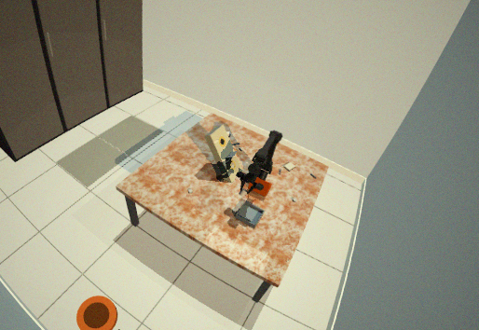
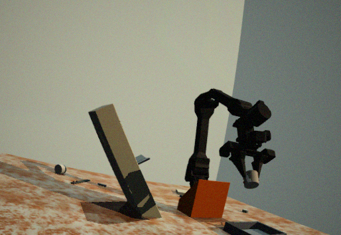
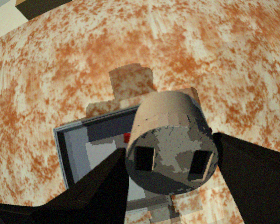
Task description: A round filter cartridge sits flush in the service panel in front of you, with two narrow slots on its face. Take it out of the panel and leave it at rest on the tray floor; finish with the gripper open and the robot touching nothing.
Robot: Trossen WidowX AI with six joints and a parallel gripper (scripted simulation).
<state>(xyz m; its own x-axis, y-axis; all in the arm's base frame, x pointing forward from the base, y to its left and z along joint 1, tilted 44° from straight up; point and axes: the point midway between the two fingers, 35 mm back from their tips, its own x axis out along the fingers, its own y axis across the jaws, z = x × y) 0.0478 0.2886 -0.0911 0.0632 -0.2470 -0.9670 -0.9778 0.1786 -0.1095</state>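
My gripper tip is now 19 cm above the dark tray and 8 cm past it. Also, from my gripper tip: tan service panel 32 cm to the right, 28 cm ahead, 2 cm below; then round grey filter cartridge right at my gripper tip.
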